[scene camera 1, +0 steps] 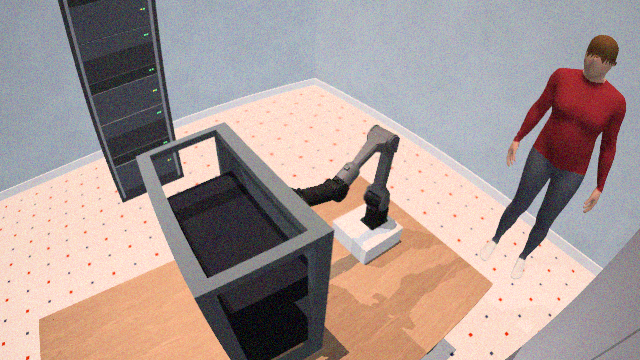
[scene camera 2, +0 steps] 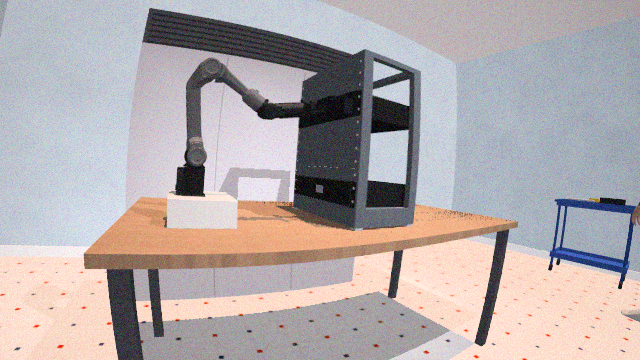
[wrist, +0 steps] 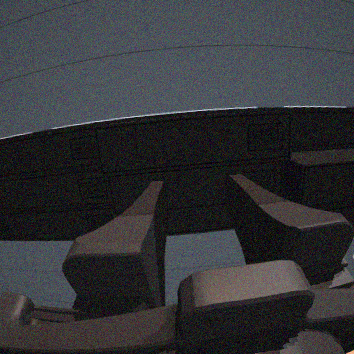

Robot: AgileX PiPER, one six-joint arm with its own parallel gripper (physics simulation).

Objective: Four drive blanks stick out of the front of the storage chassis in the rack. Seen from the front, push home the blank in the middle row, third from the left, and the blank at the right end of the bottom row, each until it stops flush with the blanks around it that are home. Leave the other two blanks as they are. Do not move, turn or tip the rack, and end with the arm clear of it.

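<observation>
The rack stands upright on the table. Its black storage chassis is in the upper part, with a dark front of rows of blanks. In the wrist view, one blank plainly sticks out at the right; its exact row is hard to tell. My gripper is at the chassis front, fingers apart and nothing seen between them. The fingertips overlap the lower rows in the wrist view; contact cannot be told. The rack hides the fingers in scene camera 1. The dark picture hides how far the other blanks stand out.
Grey blank panels lie above and below the chassis front. A second black unit sits low in the rack. The arm stands on a white block on the wooden table. A person stands beyond the table.
</observation>
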